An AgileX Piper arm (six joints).
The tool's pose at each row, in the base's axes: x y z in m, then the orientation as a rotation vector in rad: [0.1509, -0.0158, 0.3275, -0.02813, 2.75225, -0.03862]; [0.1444, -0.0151, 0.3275, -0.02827, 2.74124, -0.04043]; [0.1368, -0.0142, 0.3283, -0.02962, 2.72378, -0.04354]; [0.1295, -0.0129, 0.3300, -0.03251, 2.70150, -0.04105]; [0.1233, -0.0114, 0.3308, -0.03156, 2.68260, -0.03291]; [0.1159, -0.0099, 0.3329, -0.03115, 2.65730, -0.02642]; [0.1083, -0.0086, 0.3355, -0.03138, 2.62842, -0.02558]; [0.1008, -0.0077, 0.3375, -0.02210, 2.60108, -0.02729]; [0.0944, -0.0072, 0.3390, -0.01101, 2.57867, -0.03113]
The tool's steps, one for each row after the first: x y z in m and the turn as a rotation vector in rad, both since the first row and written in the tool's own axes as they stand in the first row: [0.0060, 0.0008, -0.0025, 0.00146, -0.01097, -0.00029]; [0.0127, 0.0018, -0.0061, 0.00379, -0.02836, -0.00159]; [0.0188, 0.0031, -0.0105, 0.00206, -0.05069, -0.00320]; [0.0242, 0.0047, -0.0136, -0.00324, -0.06974, -0.00131]; [0.0302, 0.0062, -0.0184, -0.00738, -0.09514, 0.00001]; [0.0362, 0.0076, -0.0237, -0.00754, -0.12403, 0.00008]; [0.0424, 0.0085, -0.0284, -0.00451, -0.15133, 0.00671]; [0.0477, 0.0091, -0.0323, 0.00029, -0.17361, 0.01440]
